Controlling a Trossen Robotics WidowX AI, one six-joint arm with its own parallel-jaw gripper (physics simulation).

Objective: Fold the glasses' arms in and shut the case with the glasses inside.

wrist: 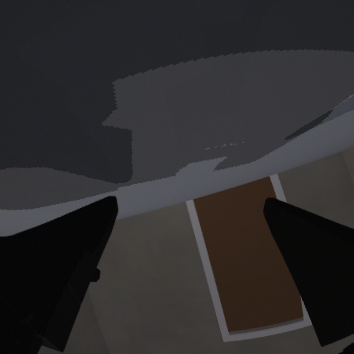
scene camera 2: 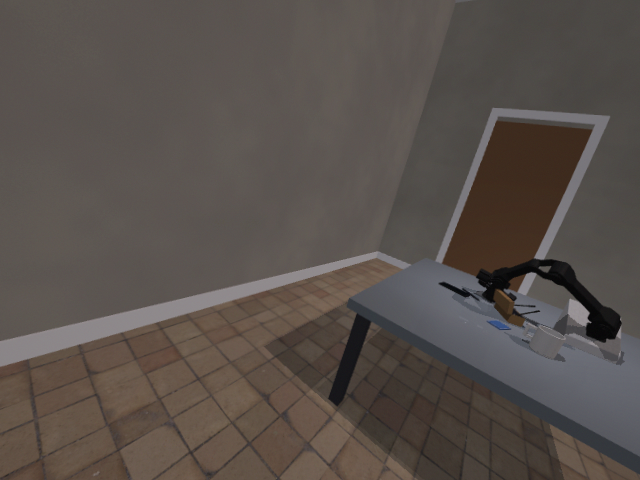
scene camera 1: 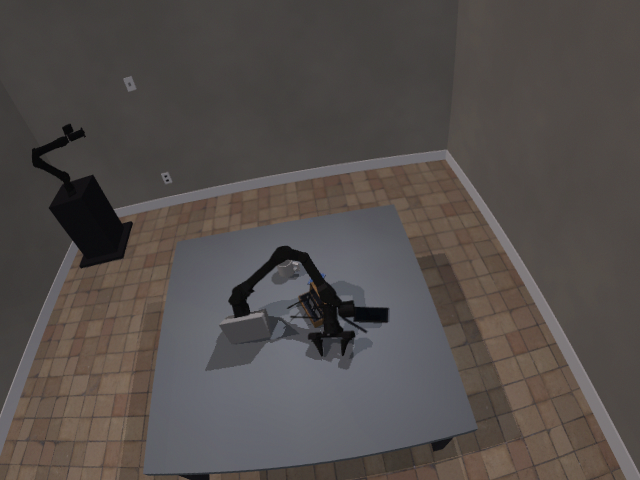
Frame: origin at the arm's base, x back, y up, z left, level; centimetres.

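Seen in the pictures: gripper, fingertip midpoint: [wrist: 191, 204] [scene camera 1: 332, 356]; arm's base, link origin: [scene camera 2: 596, 332] [scene camera 1: 242, 315].
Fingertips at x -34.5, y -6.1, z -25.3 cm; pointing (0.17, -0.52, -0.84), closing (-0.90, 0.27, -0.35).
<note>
Offsets run from my fingertips to a thing's top centre. "spot": to the spot under its first point.
The brown glasses case [scene camera 1: 316, 323] [scene camera 2: 504, 303] stands open on the table, its lid raised. Dark glasses [scene camera 1: 294, 304] [scene camera 2: 529, 312] are at the case, with both thin arms unfolded and sticking out over the side toward the robot's base. The arm's wrist hides part of the case in scene camera 1. My gripper [scene camera 1: 332, 355] [wrist: 191, 204] is open and empty, low over the table and beyond the case, its fingers pointing away from it. In scene camera 2 the fingertips are too small to make out. Neither case nor glasses shows in the wrist view.
A black phone-like slab {dx -20.9, dy -1.5, dz +16.6 cm} [scene camera 1: 374, 314] [scene camera 2: 453, 288] and a dark pen {dx -12.1, dy -1.4, dz +14.1 cm} [scene camera 1: 356, 324] lie near the gripper. A white mug {spot: dx +12.3, dy +4.2, dz +48.0 cm} [scene camera 1: 285, 269] [scene camera 2: 546, 342] and a blue flat piece {dx -1.3, dy -1.8, dz +43.3 cm} [scene camera 2: 498, 324] are beside the case. A pale box-like object [scene camera 1: 248, 328] is at the arm's base.
</note>
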